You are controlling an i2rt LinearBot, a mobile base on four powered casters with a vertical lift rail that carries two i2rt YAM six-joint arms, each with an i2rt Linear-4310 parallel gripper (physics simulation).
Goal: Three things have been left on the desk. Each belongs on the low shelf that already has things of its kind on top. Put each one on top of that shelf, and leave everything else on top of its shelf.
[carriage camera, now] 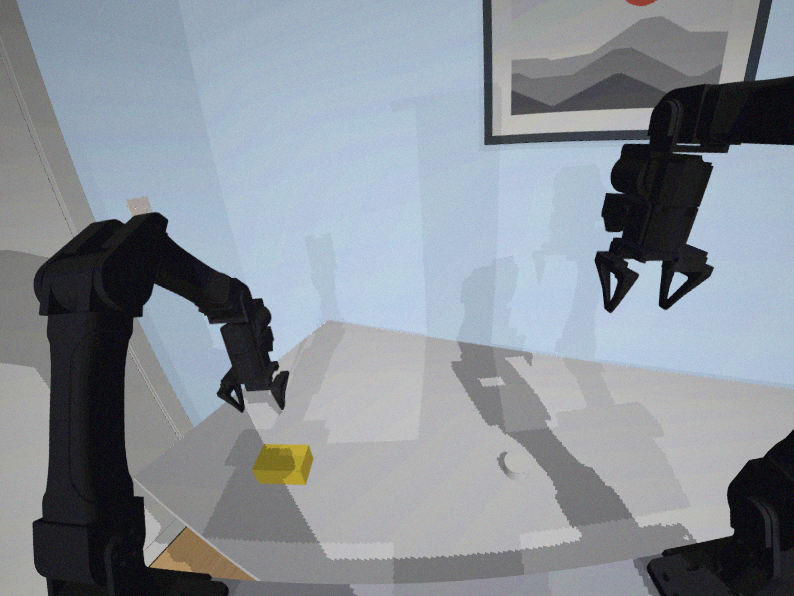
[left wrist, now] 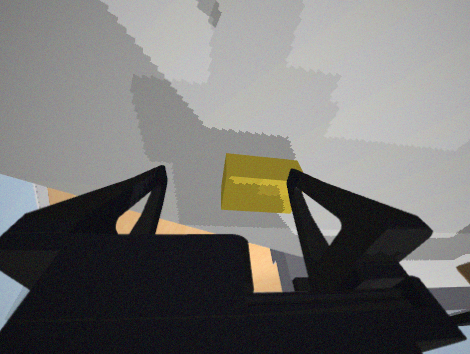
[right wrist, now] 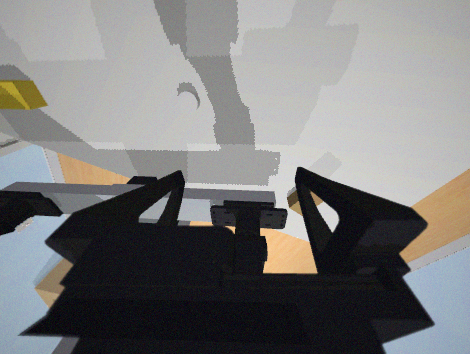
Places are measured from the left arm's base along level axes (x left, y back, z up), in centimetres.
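Pixels of known places: left gripper, between the fingertips: (carriage camera: 263,409) (left wrist: 228,174); right gripper, between the fingertips: (carriage camera: 635,309) (right wrist: 238,174); left arm's base, origin of its link: (right wrist: 27,204); right arm's base, origin of its link: (carriage camera: 745,582) (right wrist: 248,216).
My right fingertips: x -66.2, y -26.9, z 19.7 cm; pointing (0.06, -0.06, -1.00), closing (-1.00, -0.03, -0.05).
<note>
Ahead of a thing's pixels: the offset from my right fingertips to its middle. Level surfaces: height alone.
A yellow block @[dy -1.8, dx +61.2, dz -31.6 cm] (carriage camera: 282,463) (left wrist: 255,192) (right wrist: 22,95) lies on the grey desk @[dz -33.8 cm] (carriage camera: 384,500) (left wrist: 375,110) (right wrist: 400,90). A small, pale round piece @[dy +0.4, dx +14.8, dz -32.6 cm] (carriage camera: 516,464) sits on the desk to the right of the block in the carriage view; it is hard to make out in the right wrist view. A third loose thing and the low shelves do not show clearly. My left gripper (carriage camera: 262,409) (left wrist: 228,174) is open and empty above the desk, and one finger overlaps the block's edge in the left wrist view. My right gripper (carriage camera: 638,309) (right wrist: 238,174) is open and empty, high above the desk.
Blue walls (carriage camera: 359,192) stand behind the desk, with a framed picture (carriage camera: 488,96) at the upper right. Wooden floor @[dz -105.8 cm] (carriage camera: 198,558) (right wrist: 430,215) shows past the desk's edge. A small brown piece @[dy +30.3, dx -19.2, dz -31.3 cm] (right wrist: 295,200) shows behind a right finger. Arm shadows cross the desk.
</note>
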